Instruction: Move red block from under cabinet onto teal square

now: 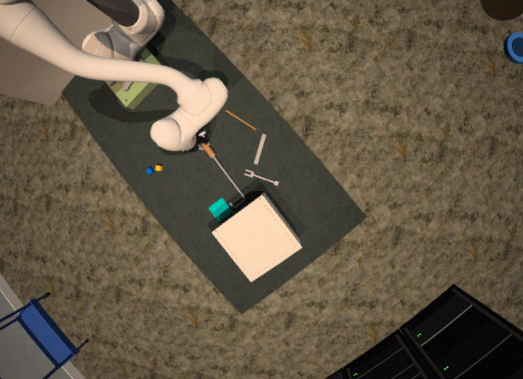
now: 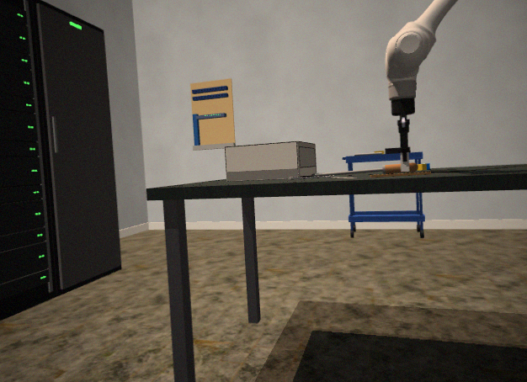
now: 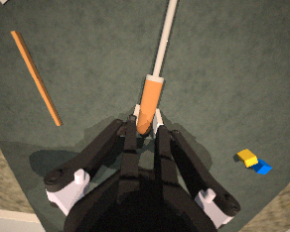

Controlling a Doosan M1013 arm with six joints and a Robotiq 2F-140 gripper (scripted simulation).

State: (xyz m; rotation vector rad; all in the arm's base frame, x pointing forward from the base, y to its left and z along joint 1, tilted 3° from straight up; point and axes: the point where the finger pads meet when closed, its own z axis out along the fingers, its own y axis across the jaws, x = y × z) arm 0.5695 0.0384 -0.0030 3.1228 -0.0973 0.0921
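My gripper is now 290 mm short of the teal square, 160 mm to the left of it and 40 mm above it. Round my hand: flat grey bar 190 mm to the left, 190 mm ahead, 40 mm below; then thin orange stick 210 mm to the left, 40 mm below, 30 mm ahead; then long hook tool 150 mm ahead, 50 mm to the right, 30 mm below.
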